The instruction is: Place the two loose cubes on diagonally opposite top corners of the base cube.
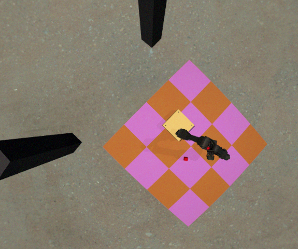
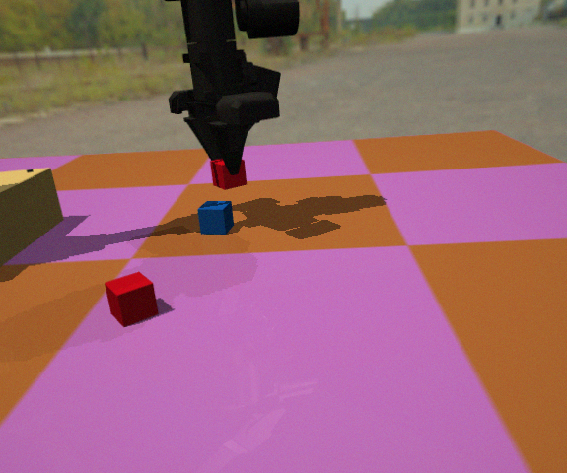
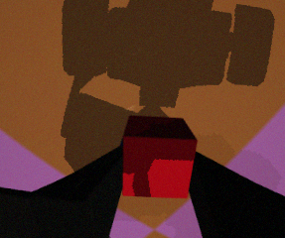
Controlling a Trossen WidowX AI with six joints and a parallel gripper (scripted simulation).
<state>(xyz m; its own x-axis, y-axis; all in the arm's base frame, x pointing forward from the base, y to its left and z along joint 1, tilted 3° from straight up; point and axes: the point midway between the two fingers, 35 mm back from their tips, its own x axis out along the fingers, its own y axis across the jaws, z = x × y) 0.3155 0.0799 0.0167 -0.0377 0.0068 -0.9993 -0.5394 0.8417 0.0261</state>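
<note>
Right now my gripper tip is 20 mm past the blue base cube, 10 mm to the left of it and 60 mm above it.
</note>
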